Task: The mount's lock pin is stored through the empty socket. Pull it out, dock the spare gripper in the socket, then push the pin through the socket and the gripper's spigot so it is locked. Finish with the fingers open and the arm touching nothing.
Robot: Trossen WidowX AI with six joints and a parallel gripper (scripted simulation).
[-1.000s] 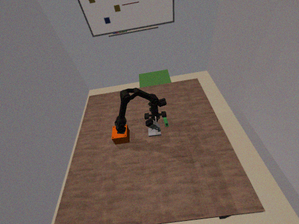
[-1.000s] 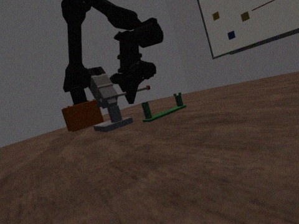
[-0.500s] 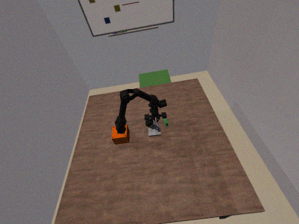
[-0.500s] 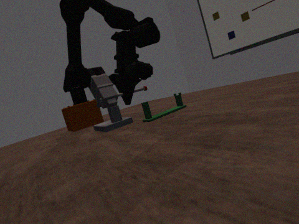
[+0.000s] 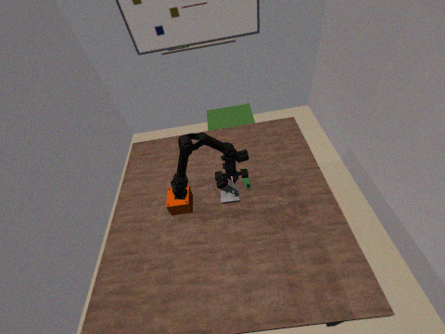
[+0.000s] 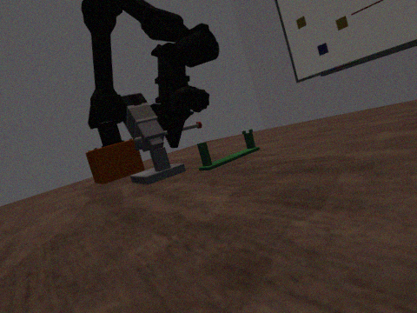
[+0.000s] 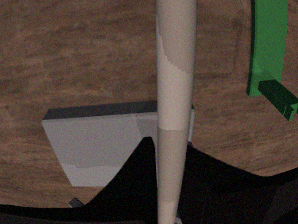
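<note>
My gripper tip is now 4 cm to the left of the grey mount. Round my gripper tip: green rack 8 cm ahead, 8 cm to the left, 3 cm below; spare gripper 2 cm behind, 5 cm to the right, 7 cm above.
</note>
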